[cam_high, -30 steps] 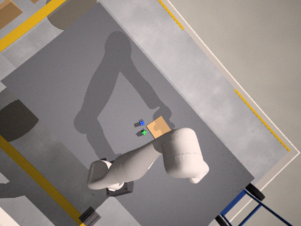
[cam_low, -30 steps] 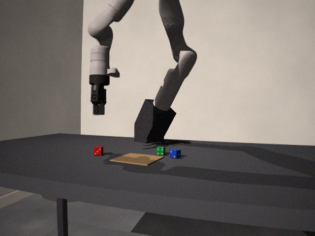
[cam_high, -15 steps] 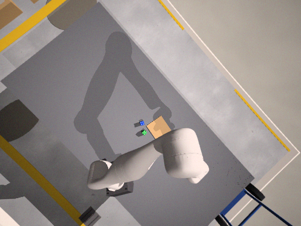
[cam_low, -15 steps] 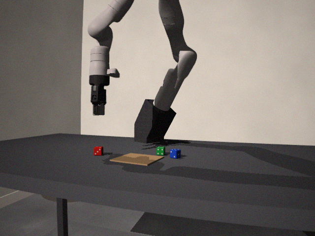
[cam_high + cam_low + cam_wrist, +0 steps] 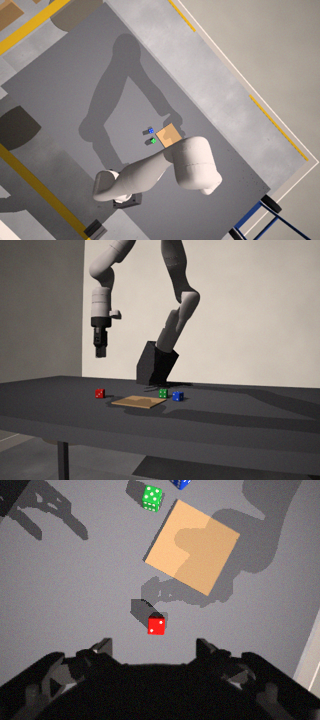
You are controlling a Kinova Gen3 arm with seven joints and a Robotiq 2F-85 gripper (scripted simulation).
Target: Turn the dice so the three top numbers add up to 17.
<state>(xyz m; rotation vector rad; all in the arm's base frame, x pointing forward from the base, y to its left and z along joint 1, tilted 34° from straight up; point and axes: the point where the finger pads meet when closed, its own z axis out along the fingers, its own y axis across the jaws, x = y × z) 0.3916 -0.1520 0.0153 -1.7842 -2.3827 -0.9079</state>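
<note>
The red die lies 14 cm below my hand. Round my hand: green die 9 cm behind, 22 cm to the left, 14 cm below; then tan mat 2 cm ahead, 16 cm to the left, 15 cm below; then blue die 6 cm behind, 28 cm to the left, 14 cm below.
</note>
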